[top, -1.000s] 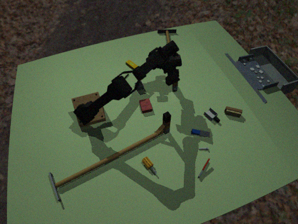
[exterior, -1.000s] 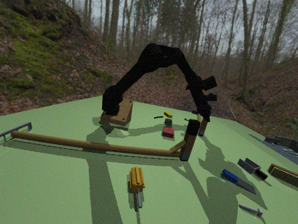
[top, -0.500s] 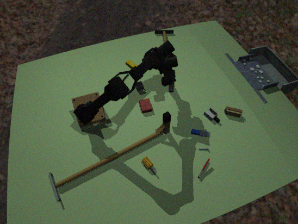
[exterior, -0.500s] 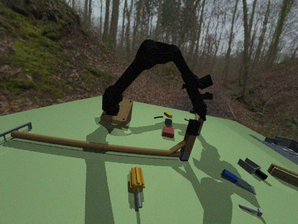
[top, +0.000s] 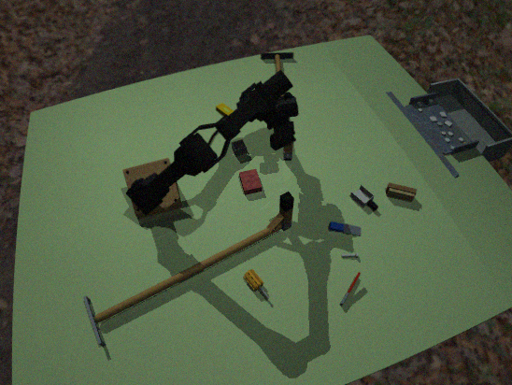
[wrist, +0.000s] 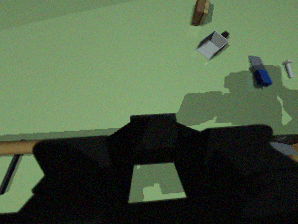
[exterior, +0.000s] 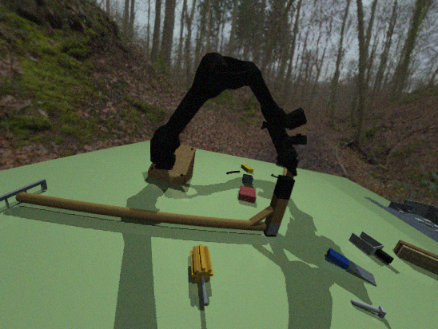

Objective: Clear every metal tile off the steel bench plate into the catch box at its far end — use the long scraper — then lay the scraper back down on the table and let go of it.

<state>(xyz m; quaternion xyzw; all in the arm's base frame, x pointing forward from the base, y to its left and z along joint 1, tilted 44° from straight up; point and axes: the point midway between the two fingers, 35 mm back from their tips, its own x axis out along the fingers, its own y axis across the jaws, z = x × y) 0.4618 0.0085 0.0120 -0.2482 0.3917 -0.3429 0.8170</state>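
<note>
Right now my gripper tip is 270 mm to the right of the long wooden scraper, 90 mm short of it and 30 mm above it. The rest, counted from my gripper tip: black hex key: 260 mm to the left, 90 mm below, 30 mm ahead; red block: 170 mm behind, 90 mm below, 40 mm to the right; small grey box: 150 mm behind, 100 mm to the left, 90 mm below.
</note>
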